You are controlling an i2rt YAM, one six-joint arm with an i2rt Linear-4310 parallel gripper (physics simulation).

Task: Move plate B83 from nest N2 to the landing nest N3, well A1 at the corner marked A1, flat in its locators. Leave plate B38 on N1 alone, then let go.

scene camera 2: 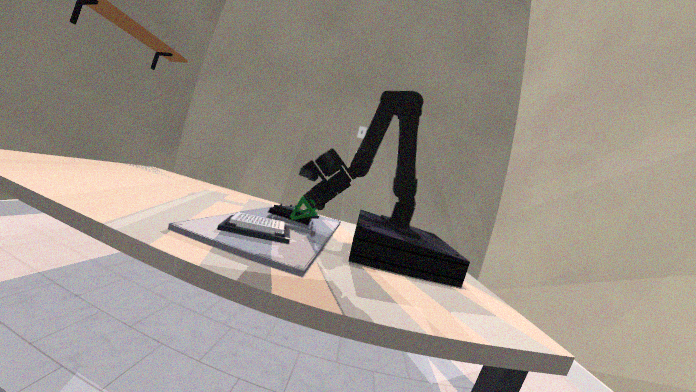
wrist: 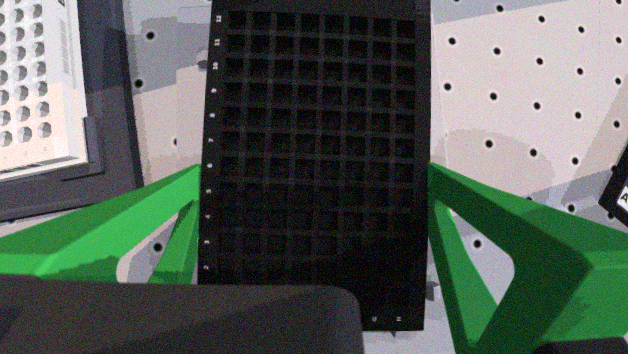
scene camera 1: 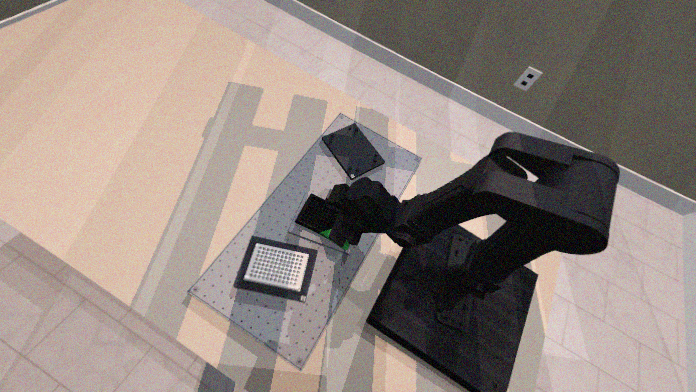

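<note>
Black plate B83 [scene camera 1: 312, 212] [scene camera 2: 282, 213] [wrist: 320, 100] is between the green fingers of my gripper [scene camera 1: 336, 239] [scene camera 2: 303, 210] [wrist: 314, 177], which is shut on its long sides. The plate looks level, low over the middle of the deck; its exact height is unclear. A clear nest edge, N2 [scene camera 1: 305, 237], shows beside it. White plate B38 [scene camera 1: 276, 266] [scene camera 2: 257, 223] [wrist: 30, 100] lies in dark nest N1 [scene camera 1: 270, 294] [wrist: 112, 60]. Dark landing nest N3 [scene camera 1: 353, 150] is empty at the far end; its A1 label [scene camera 1: 352, 176] [wrist: 624, 197] faces the middle. The A1 end of B83 is hidden in the wrist view.
The perforated deck [scene camera 1: 300, 330] [scene camera 2: 300, 255] carries the nests and lies on the wooden table [scene camera 1: 125, 125]. The arm's black base [scene camera 1: 450, 340] [scene camera 2: 410, 255] stands beside the deck. N1 and N3 are on opposite sides of the held plate.
</note>
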